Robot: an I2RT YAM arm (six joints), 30 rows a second.
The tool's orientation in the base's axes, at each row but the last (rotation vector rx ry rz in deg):
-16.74, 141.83, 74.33
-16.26, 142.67, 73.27
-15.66, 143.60, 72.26
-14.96, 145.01, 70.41
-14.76, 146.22, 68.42
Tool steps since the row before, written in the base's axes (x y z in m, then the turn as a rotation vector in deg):
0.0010, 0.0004, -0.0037, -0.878, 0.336, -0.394
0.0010, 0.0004, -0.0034, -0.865, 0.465, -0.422
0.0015, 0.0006, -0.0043, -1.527, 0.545, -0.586
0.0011, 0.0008, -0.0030, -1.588, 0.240, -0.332
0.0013, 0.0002, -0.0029, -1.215, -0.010, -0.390
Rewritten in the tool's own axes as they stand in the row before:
0.0005, -0.0029, 0.0025, 0.952, 0.180, 0.317
0.0003, -0.0026, 0.0024, 0.947, 0.229, 0.440
0.0002, -0.0033, 0.0032, 1.621, 0.359, 0.465
0.0000, -0.0020, 0.0026, 1.595, 0.376, 0.065
-0.0002, -0.0023, 0.0022, 1.274, 0.067, -0.018

